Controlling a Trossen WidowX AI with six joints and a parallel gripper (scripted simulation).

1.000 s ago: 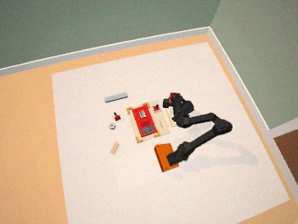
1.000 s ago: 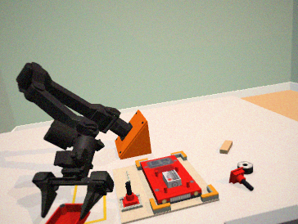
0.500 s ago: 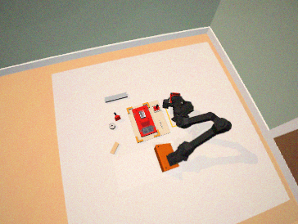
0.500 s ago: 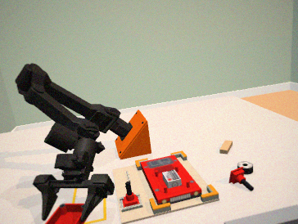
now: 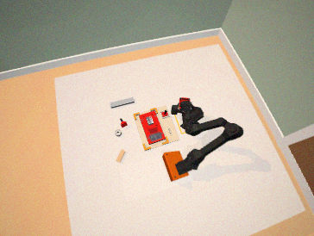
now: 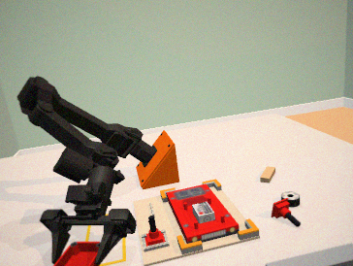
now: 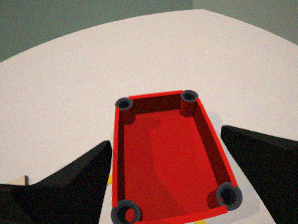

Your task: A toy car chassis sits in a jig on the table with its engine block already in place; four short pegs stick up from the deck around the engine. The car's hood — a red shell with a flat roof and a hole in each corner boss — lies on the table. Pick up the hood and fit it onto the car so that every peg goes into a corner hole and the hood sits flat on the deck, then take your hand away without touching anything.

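Right now my gripper tip is 10 mm to the right of the red hood and 10 mm above it. From my gripper tip the other things lie so: grey bar (390 mm to the left, 150 mm ahead, 10 mm below); wooden block (500 mm to the left, 190 mm behind, 10 mm below); grey engine block (270 mm to the left, 40 mm behind, 10 mm above).
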